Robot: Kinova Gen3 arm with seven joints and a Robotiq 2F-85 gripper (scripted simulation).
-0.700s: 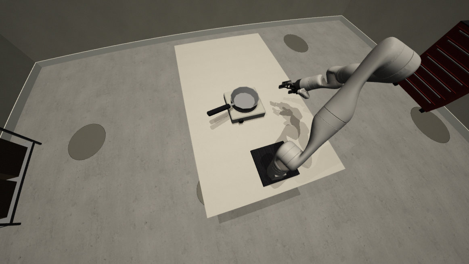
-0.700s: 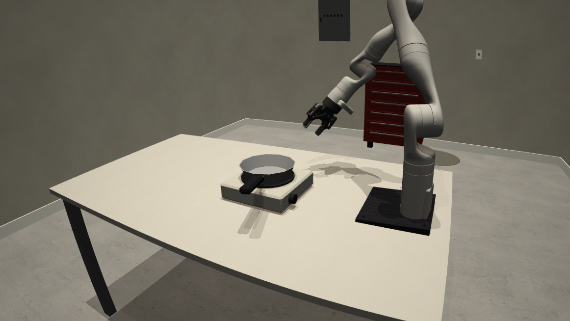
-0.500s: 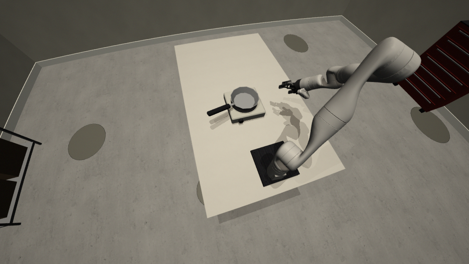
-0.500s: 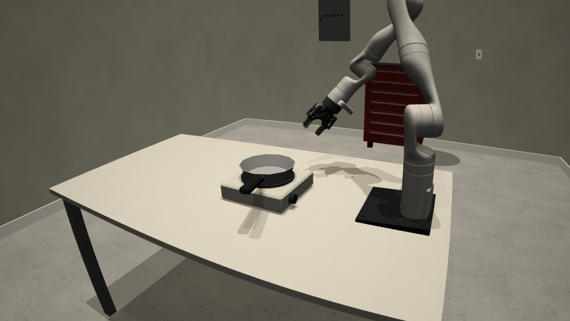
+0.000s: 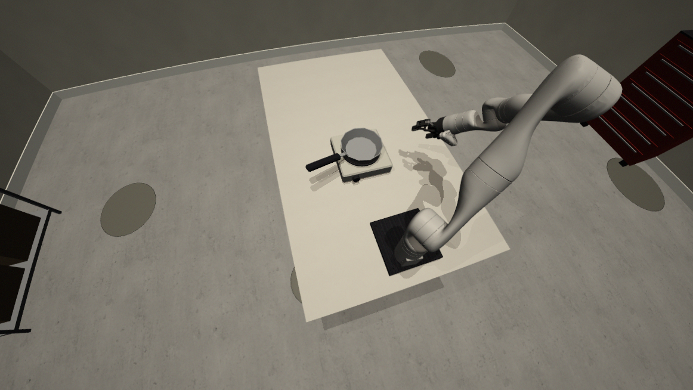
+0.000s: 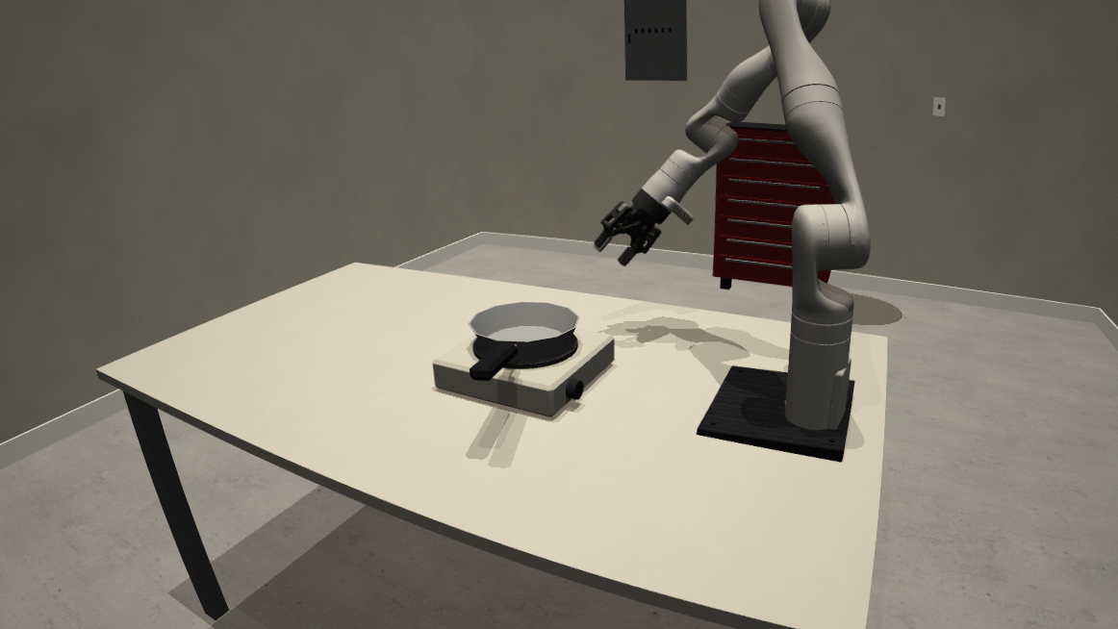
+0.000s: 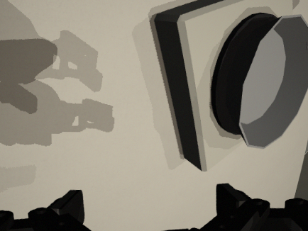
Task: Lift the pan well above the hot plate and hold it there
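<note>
My hand is 1 cm past the pan, 31 cm to the right of it and 7 cm above it. Round my hand: hot plate 25 cm to the left, 14 cm below.
</note>
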